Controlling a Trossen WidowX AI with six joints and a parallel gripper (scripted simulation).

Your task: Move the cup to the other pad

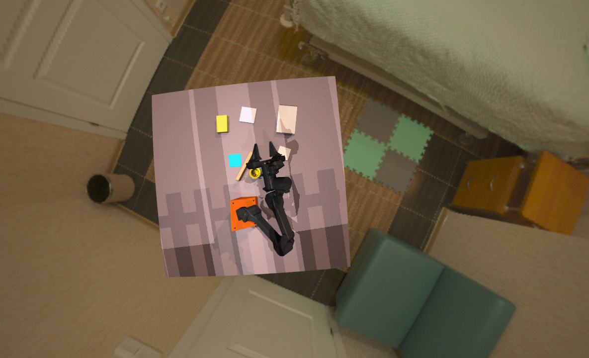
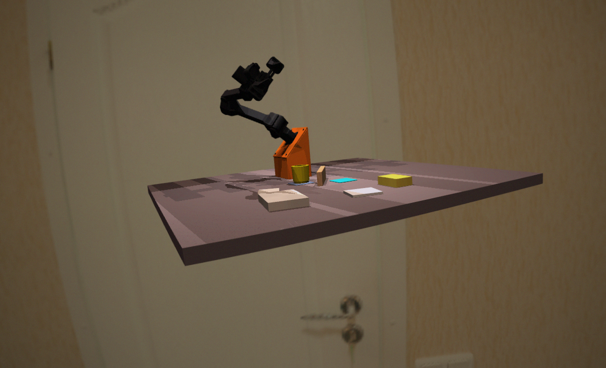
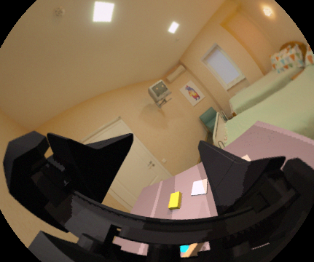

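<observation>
Right now my gripper tip is 400 mm above the yellow cup, 130 mm to the right of it and 100 mm past it. The rest, counted from my gripper tip: wooden block 420 mm below, 190 mm to the left, 40 mm behind; beige box 420 mm below, 210 mm ahead, 130 mm to the right; light blue pad 450 mm below, 130 mm to the left, 90 mm behind.
</observation>
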